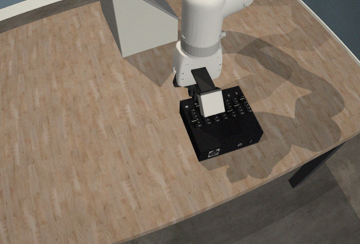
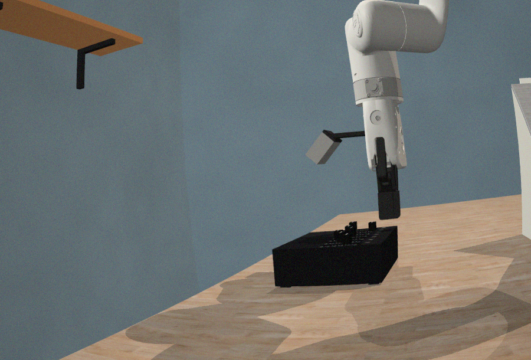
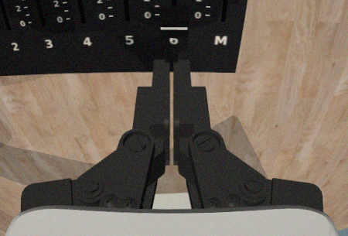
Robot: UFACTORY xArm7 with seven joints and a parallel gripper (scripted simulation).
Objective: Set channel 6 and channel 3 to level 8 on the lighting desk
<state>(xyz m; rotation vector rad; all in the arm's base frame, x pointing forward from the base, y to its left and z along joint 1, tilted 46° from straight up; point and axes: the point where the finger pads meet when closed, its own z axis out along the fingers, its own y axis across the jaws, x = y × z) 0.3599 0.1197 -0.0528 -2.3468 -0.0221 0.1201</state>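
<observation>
My hand is 3 cm short of the channel 6 fader cap and 3 cm above it. Round my hand: channel 3 fader cap: 7 cm ahead, 6 cm to the left, 3 cm below; master fader cap: 6 cm ahead, 3 cm to the right, 3 cm below; channel 5 fader cap: 6 cm ahead, 3 cm below, 2 cm to the left.
</observation>
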